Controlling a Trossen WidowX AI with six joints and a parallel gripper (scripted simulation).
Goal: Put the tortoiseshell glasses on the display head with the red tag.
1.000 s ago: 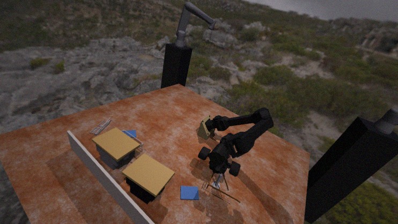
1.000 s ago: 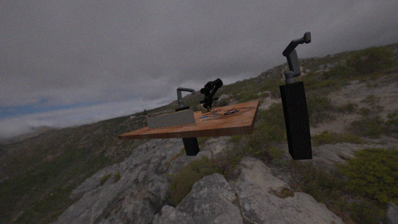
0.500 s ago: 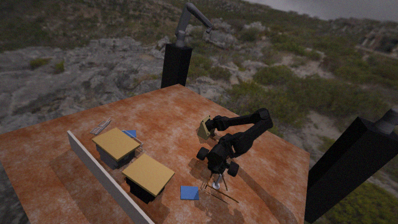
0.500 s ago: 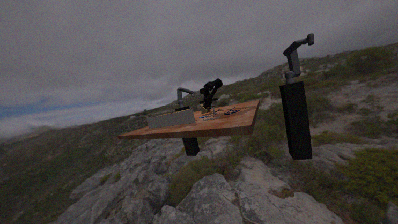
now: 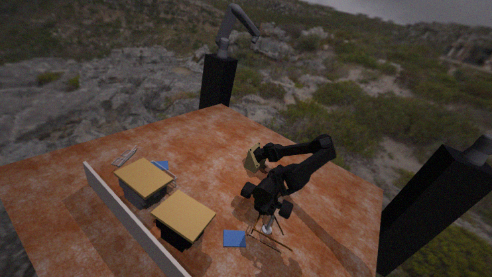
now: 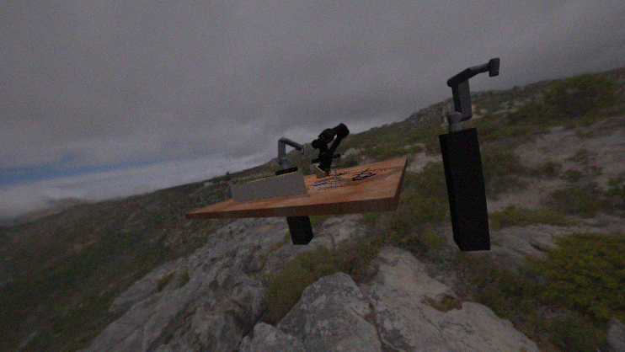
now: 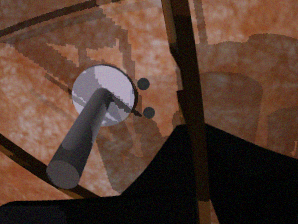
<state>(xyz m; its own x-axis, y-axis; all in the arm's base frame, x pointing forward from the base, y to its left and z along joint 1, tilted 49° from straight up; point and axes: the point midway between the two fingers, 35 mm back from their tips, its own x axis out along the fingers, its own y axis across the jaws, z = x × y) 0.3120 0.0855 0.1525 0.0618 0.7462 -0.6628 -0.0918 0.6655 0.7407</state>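
Now: gripper tip 5 cm to the right of the grey round base and 3 cm above it. The rest, counted from my gripper tip: low white wall: 32 cm to the right, 30 cm ahead.
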